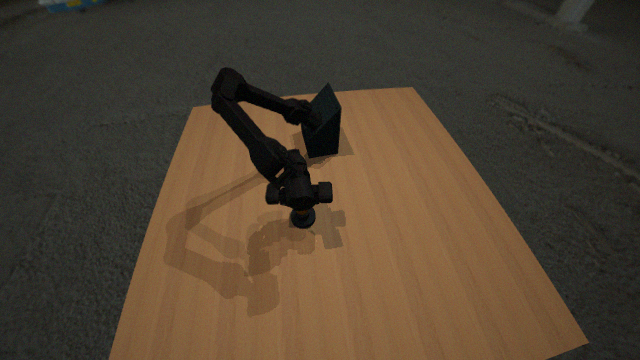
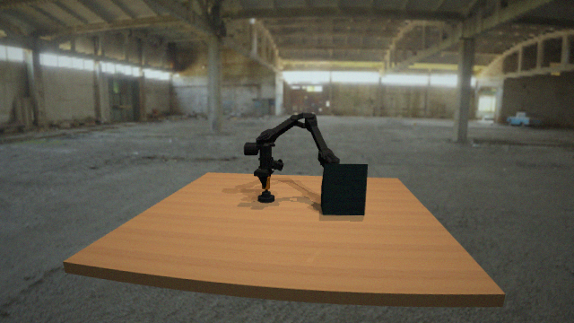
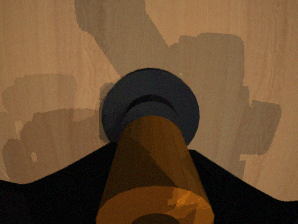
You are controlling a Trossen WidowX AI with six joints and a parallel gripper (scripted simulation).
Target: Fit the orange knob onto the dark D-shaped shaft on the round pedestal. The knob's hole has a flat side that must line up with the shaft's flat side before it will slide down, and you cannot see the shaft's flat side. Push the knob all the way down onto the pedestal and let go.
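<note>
Now: the orange knob 2 cm above my gripper tip. From my gripper tip the other things lie so: dark round pedestal 4 cm below.
</note>
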